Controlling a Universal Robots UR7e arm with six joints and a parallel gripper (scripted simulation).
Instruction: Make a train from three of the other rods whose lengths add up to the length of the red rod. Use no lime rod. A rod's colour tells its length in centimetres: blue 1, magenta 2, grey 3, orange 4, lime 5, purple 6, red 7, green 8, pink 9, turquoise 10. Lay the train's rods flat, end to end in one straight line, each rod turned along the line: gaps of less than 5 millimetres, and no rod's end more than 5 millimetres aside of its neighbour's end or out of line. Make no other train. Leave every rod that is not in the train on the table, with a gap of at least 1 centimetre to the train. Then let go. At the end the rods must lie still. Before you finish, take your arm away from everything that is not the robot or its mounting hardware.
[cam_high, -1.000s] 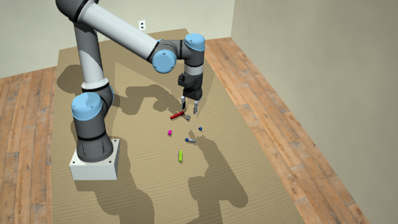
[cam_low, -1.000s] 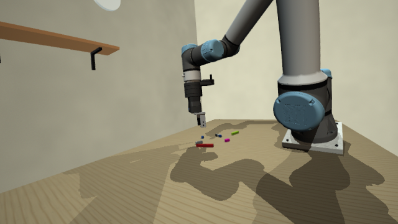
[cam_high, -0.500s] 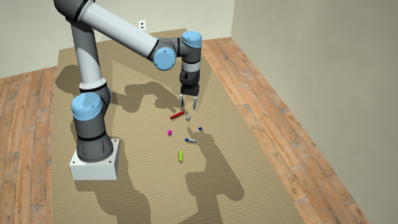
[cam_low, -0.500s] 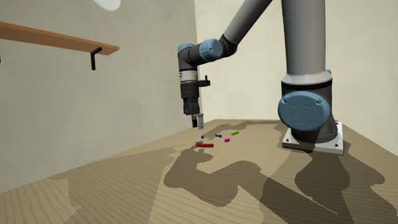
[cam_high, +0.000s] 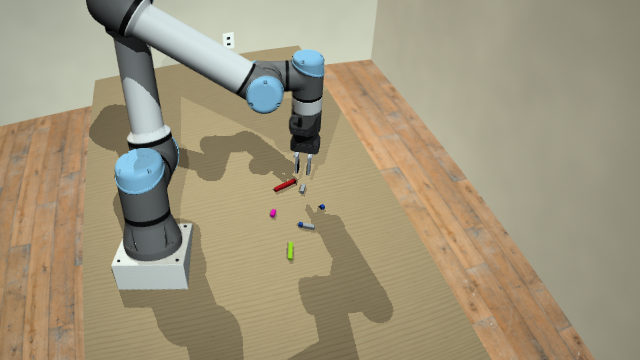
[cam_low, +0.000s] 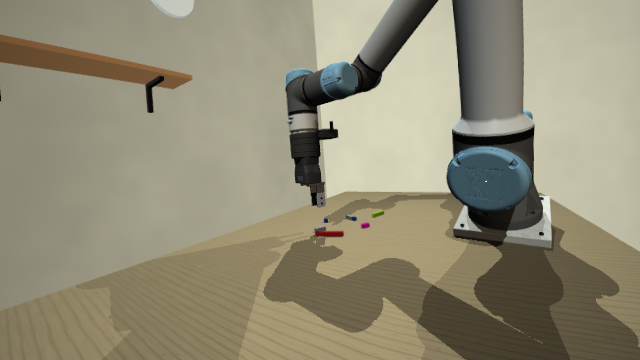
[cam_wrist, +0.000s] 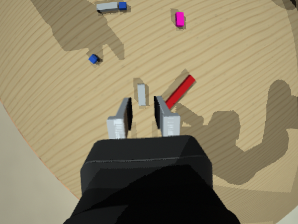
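The red rod lies 4 cm behind my hand, 2 cm to the left of it and 8 cm below it. From my hand the other things lie so: lime rod (9 cm behind, 20 cm to the right, 8 cm below); magenta rod (10 cm behind, 7 cm to the right, 8 cm below).
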